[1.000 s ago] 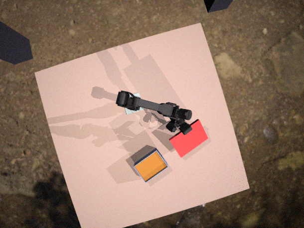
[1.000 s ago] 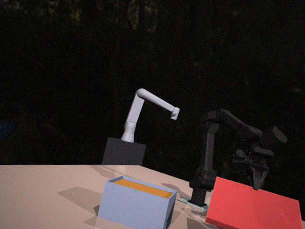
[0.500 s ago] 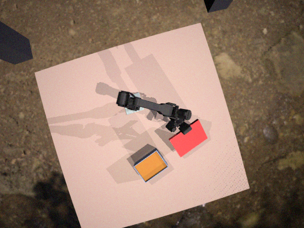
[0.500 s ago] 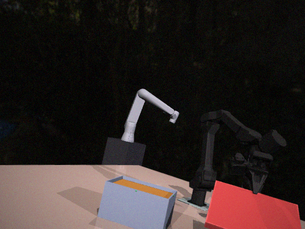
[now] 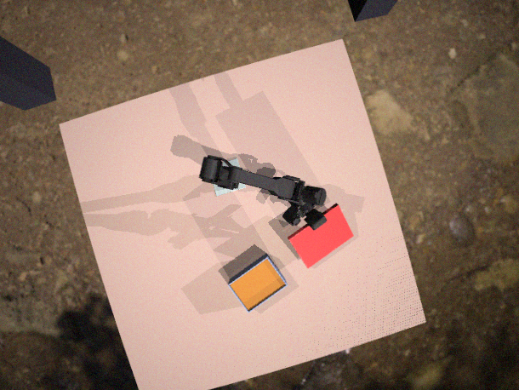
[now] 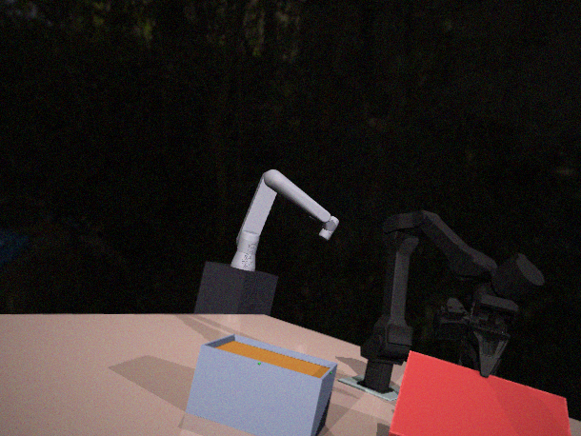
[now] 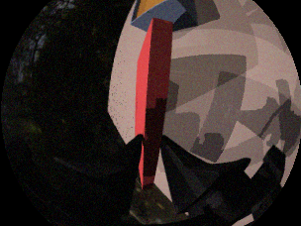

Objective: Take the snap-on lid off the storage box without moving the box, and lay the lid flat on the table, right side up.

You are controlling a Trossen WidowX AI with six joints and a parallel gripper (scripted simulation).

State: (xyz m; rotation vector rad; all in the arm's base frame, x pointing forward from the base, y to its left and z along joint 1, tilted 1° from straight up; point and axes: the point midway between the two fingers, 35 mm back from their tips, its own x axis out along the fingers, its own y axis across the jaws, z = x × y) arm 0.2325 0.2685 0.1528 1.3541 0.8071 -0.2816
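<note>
Right now my gripper tip is 70 mm short of the red lid, 40 mm above it and 20 mm to the right of it. Round my gripper tip: storage box (270 mm to the right, 180 mm ahead, 80 mm below).
</note>
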